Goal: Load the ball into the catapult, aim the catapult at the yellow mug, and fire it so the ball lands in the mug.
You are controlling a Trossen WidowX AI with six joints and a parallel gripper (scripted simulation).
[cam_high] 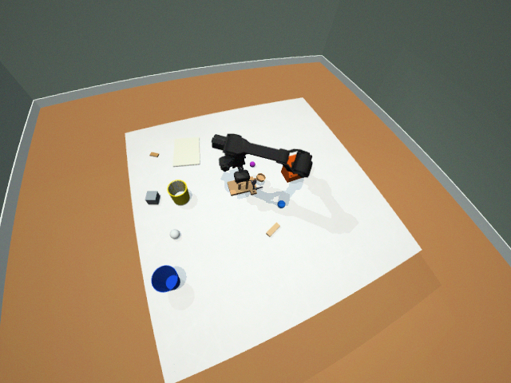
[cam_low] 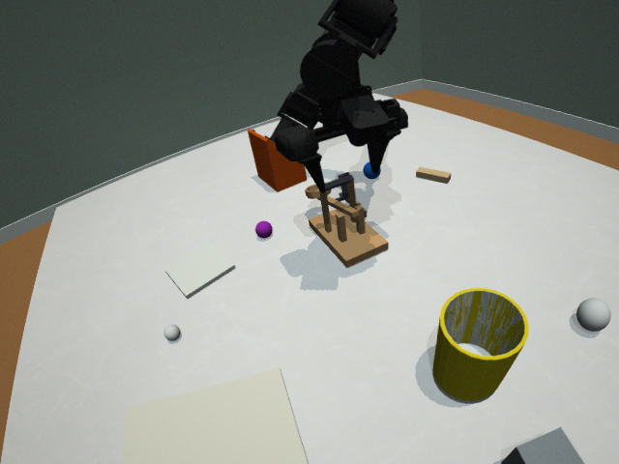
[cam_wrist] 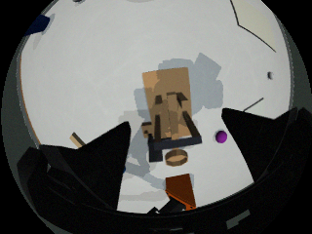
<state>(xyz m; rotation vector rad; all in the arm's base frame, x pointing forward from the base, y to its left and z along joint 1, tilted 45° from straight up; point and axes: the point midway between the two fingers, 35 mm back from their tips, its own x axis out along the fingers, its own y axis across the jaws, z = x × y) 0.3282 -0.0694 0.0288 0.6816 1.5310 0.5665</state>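
Right now the purple ball is 130 mm behind my gripper tip, 110 mm to the right of it and 110 mm below it. The rest, counted from my gripper tip: wooden catapult 70 mm behind, 20 mm to the left, 70 mm below; blue ball 170 mm behind, 170 mm to the left, 100 mm below; yellow mug 280 mm ahead, 40 mm to the right, 100 mm below.
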